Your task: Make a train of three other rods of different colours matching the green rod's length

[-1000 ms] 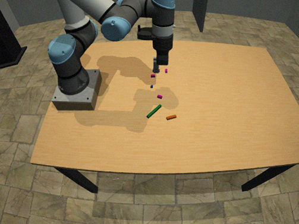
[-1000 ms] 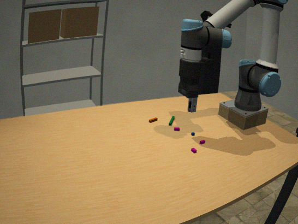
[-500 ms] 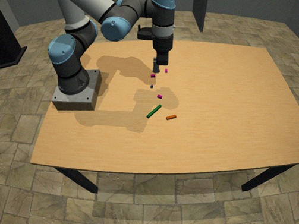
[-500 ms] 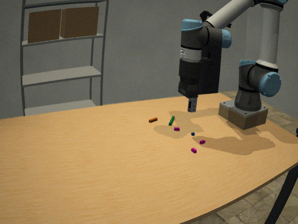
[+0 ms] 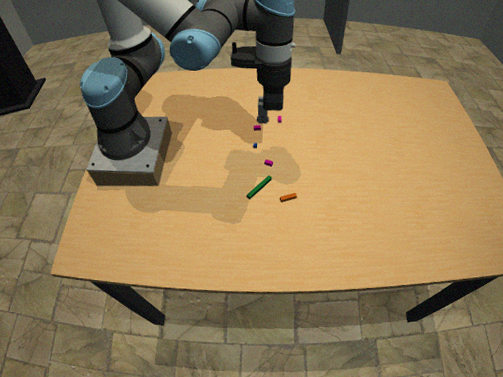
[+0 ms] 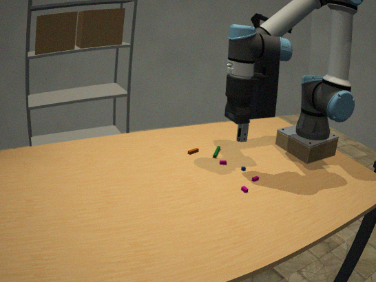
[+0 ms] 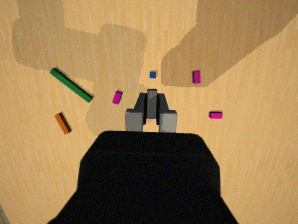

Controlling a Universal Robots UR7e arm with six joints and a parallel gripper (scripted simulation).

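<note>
Right now the blue rod is 20 mm behind my hand and 110 mm below it. The rest, counted from my hand: grey rod: 10 mm below; orange rod: 40 mm ahead, 180 mm to the right, 110 mm below; green rod: 30 mm behind, 140 mm to the right, 110 mm below.
</note>
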